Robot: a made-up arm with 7 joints.
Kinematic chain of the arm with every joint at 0, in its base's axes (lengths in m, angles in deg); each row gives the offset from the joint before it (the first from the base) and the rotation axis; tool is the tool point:
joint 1: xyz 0 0 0.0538 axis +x
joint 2: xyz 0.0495 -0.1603 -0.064 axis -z
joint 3: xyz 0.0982 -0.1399 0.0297 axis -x
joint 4: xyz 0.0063 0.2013 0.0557 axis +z
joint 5: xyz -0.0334 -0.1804 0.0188 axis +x
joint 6: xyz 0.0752 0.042 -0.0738 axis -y
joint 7: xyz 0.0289 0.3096 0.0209 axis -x
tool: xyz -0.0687 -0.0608 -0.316
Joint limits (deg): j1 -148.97..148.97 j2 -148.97..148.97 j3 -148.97..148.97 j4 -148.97..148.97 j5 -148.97..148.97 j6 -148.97..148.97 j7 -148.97..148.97
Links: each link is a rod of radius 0.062 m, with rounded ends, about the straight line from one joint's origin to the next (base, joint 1, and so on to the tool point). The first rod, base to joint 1, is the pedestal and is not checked.
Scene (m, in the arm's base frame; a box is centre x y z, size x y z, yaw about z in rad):
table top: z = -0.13
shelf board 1: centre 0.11 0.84 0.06 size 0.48 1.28 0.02 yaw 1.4
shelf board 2: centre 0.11 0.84 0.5 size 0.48 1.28 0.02 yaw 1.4
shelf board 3: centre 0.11 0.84 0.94 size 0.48 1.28 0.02 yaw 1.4
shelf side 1: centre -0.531 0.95 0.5 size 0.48 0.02 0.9 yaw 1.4
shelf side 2: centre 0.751 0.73 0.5 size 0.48 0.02 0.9 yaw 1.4
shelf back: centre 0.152 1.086 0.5 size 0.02 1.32 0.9 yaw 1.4
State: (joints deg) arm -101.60 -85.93 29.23 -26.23 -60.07 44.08 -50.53
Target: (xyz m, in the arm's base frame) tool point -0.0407 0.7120 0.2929
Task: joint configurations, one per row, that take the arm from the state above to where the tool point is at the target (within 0.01 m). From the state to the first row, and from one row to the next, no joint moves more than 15 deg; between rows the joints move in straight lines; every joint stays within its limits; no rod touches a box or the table.
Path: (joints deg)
1: -113.84 -77.27 40.42 -18.70 -67.89 42.00 -43.06
2: -126.08 -68.61 51.61 -11.17 -75.72 39.93 -35.60
3: -138.33 -59.95 62.80 -3.64 -83.54 37.85 -28.13
4: -140.68 -52.94 62.18 -16.05 -92.57 35.30 -28.56
5: -143.04 -45.93 61.56 -28.46 -101.60 32.75 -29.00
6: -145.40 -38.92 60.95 -40.87 -110.62 30.20 -29.43
7: -147.76 -31.91 60.33 -53.28 -119.65 27.64 -29.86

